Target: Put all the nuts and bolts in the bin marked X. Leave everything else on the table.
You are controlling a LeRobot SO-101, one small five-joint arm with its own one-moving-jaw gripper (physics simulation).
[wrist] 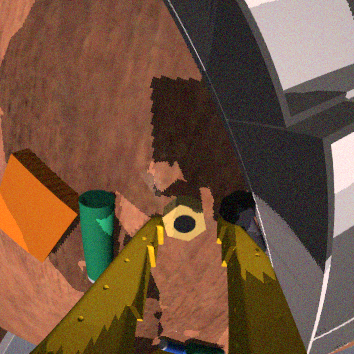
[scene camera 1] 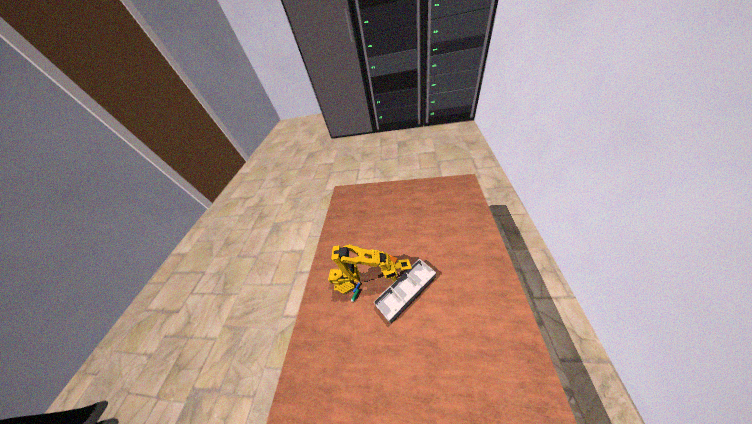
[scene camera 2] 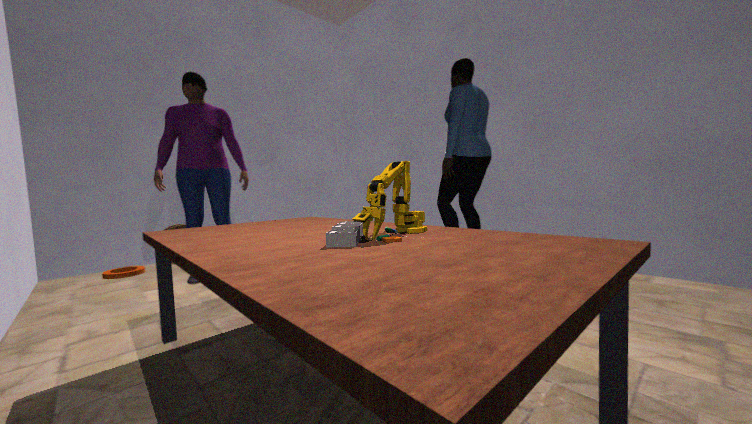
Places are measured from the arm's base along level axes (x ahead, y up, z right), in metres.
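Where they show: hand, tool point: (wrist: 163, 226) (scene camera 1: 394, 274) (scene camera 2: 372, 237); arm's base, link origin: (wrist: 143, 347) (scene camera 1: 350, 280) (scene camera 2: 407, 232).
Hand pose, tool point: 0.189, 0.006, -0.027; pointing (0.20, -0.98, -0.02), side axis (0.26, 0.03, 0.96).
Note:
Each offset is from my tool point to the top centre of the thing, as dx, dy, dz.
My gripper (wrist: 190, 221) (scene camera 2: 374, 238) is open, its two jaws forming a V-shaped gap low over the table beside the bin tray. A pale yellow hex nut {+0.006, +0.003, +0.007} (wrist: 171, 229) lies between and slightly past the jaw tips in the wrist view, not plainly pressed by either. A dark bolt {+0.009, +0.008, +0.037} (wrist: 235, 207) with a black head lies by the right jaw tip, against the tray's side and partly hidden by that jaw. The grey-white tray {+0.047, +0.041, +0.067} (scene camera 1: 390, 319) (scene camera 2: 340, 240) (wrist: 220, 65) has several compartments. No X mark is readable.
A green cylinder {-0.020, +0.009, -0.027} (wrist: 95, 235) stands out left of the jaws, next to an orange block {-0.018, +0.004, -0.065} (wrist: 37, 210) (scene camera 2: 392, 239). A blue and green cylindrical thing {-0.158, +0.009, +0.089} (scene camera 1: 355, 292) lies near the arm's base; part of it shows between the jaws at the wrist view's bottom edge.

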